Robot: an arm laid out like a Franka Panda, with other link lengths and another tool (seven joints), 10 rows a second.
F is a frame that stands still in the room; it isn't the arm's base.
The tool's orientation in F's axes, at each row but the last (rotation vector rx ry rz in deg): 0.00, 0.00, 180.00; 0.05, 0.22, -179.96; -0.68, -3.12, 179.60; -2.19, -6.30, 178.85; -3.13, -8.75, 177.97; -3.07, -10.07, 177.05; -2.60, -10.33, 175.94; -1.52, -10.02, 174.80; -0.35, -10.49, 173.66; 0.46, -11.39, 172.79; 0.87, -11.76, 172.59; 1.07, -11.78, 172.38
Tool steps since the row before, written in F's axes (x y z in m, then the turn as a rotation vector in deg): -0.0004, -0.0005, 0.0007, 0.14, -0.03, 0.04; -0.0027, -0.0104, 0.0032, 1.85, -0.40, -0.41; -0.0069, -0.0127, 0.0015, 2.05, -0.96, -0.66; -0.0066, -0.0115, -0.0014, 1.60, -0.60, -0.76; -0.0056, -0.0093, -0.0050, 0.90, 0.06, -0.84; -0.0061, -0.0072, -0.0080, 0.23, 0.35, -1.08; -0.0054, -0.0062, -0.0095, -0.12, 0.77, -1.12; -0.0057, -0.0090, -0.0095, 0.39, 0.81, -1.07; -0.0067, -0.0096, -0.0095, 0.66, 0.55, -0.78; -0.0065, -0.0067, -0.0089, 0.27, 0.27, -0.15; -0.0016, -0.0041, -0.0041, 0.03, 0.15, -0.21; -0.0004, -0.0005, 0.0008, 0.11, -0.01, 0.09
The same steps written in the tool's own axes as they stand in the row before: 0.0004, 0.0005, 0.0007, -0.14, 0.03, 0.04; 0.0027, 0.0104, 0.0032, -1.85, 0.40, -0.41; 0.0068, 0.0127, 0.0020, -2.05, 0.97, -0.64; 0.0064, 0.0117, -0.0004, -1.59, 0.62, -0.76; 0.0055, 0.0099, -0.0039, -0.87, 0.00, -0.87; 0.0060, 0.0083, -0.0069, -0.18, -0.23, -1.12; 0.0052, 0.0076, -0.0085, 0.20, -0.62, -1.20; 0.0050, 0.0105, -0.0083, -0.31, -0.71, -1.16; 0.0056, 0.0113, -0.0082, -0.60, -0.52, -0.85; 0.0055, 0.0085, -0.0079, -0.24, -0.28, -0.18; 0.0010, 0.0048, -0.0035, -0.02, -0.12, -0.23; 0.0004, 0.0004, 0.0009, -0.11, -0.02, 0.09
